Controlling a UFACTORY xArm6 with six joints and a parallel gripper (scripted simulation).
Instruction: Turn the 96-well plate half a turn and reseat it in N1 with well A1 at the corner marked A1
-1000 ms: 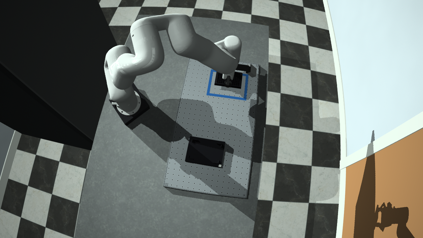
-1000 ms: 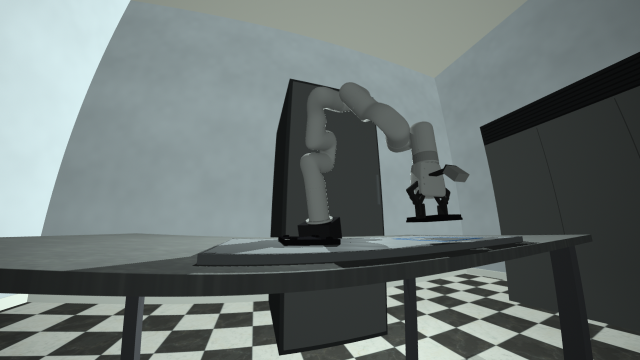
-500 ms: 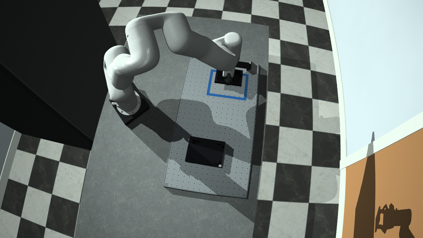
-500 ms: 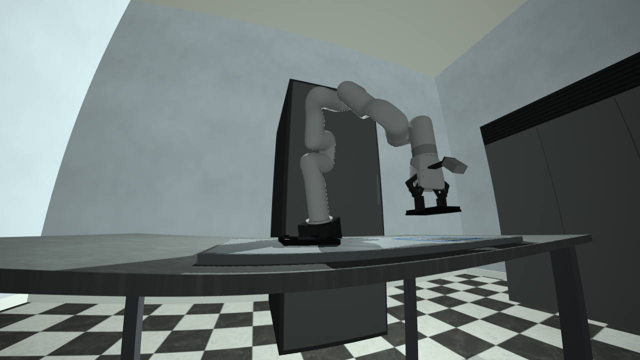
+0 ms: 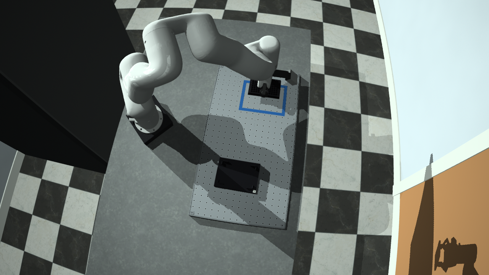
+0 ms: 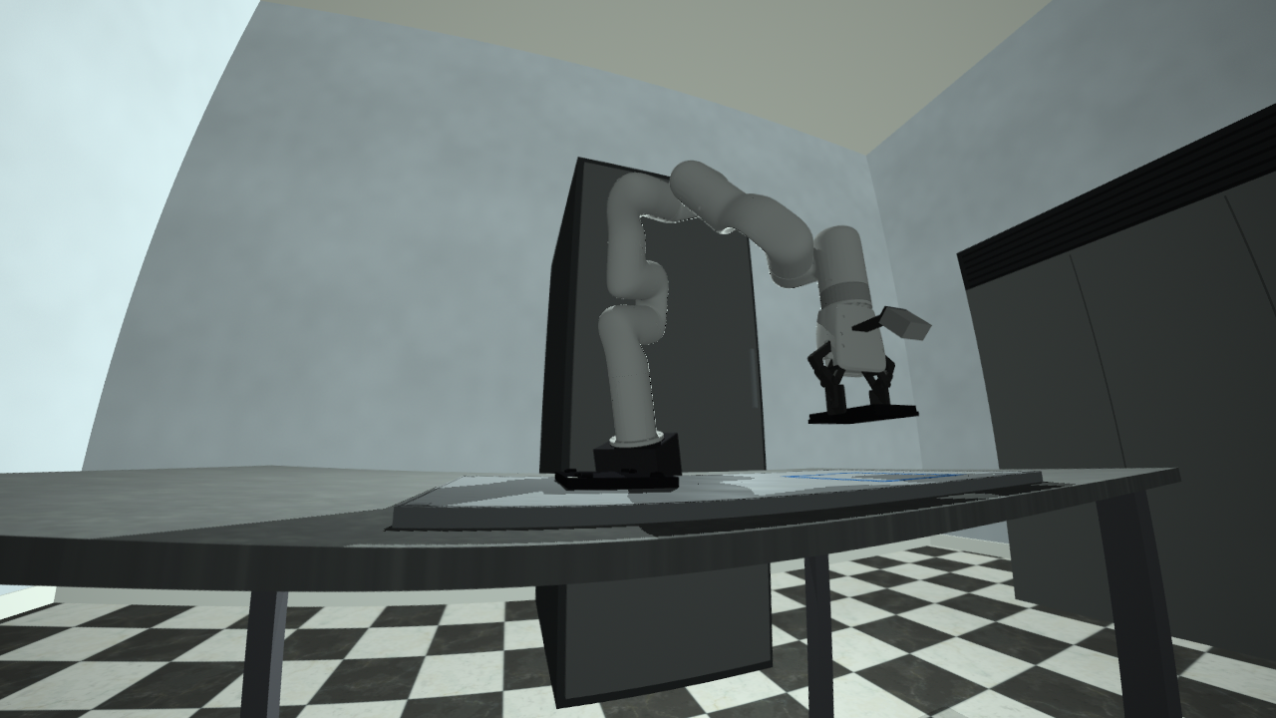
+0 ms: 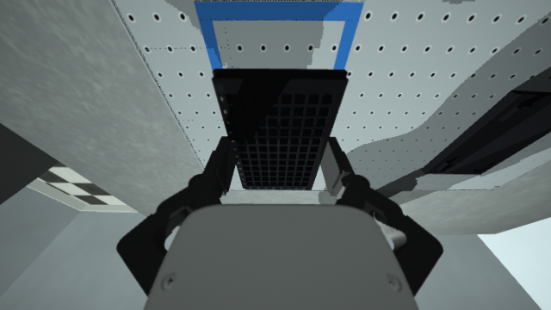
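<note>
Right now the black plate nest N1 is 340 mm to the right of my hand, 120 mm behind it and 90 mm below it. From my hand the other things lie so: black 96-well plate (10 mm below); then small white A1 mark (410 mm to the right, 90 mm below, 60 mm behind).
</note>
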